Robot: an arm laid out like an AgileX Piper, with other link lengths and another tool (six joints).
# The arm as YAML. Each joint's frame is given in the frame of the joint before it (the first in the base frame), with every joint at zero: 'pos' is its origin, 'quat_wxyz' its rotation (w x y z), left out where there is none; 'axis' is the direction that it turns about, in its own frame. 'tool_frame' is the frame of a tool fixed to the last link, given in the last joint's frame.
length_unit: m
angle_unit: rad
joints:
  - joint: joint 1
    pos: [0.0, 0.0, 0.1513]
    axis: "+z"
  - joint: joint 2
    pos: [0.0, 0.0, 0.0]
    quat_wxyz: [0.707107, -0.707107, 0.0, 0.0]
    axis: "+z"
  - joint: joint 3
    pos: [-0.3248, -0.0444, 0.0]
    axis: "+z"
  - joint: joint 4
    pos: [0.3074, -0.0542, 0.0]
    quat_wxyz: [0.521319, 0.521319, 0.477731, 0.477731]
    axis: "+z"
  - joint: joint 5
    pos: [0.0, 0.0, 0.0]
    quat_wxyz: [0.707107, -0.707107, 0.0, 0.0]
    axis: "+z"
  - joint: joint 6
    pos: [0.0, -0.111, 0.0]
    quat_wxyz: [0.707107, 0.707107, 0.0, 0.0]
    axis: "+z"
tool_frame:
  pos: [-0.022, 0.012, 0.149]
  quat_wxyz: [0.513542, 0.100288, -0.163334, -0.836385]
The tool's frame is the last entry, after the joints.
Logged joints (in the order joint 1, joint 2, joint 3, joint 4, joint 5, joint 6), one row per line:
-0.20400 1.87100 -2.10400 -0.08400 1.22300 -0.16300
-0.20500 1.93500 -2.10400 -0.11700 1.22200 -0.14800
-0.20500 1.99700 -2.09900 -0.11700 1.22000 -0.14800
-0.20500 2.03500 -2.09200 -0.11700 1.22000 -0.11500
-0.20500 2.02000 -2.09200 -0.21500 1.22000 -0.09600
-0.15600 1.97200 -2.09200 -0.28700 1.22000 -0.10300
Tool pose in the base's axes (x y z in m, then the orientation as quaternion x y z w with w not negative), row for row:
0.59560 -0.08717 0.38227 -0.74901 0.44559 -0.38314 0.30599
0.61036 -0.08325 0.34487 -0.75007 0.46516 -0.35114 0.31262
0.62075 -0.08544 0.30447 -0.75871 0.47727 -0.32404 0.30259
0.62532 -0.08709 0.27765 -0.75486 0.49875 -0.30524 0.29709
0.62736 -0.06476 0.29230 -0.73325 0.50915 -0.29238 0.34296
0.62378 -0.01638 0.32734 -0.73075 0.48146 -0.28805 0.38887
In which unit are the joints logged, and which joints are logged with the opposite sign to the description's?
The joints are logged in radians. Opposite sign: joint 4.
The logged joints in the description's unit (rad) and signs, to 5 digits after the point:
-0.20400 1.87100 -2.10400 0.08400 1.22300 -0.16300
-0.20500 1.93500 -2.10400 0.11700 1.22200 -0.14800
-0.20500 1.99700 -2.09900 0.11700 1.22000 -0.14800
-0.20500 2.03500 -2.09200 0.11700 1.22000 -0.11500
-0.20500 2.02000 -2.09200 0.21500 1.22000 -0.09600
-0.15600 1.97200 -2.09200 0.28700 1.22000 -0.10300

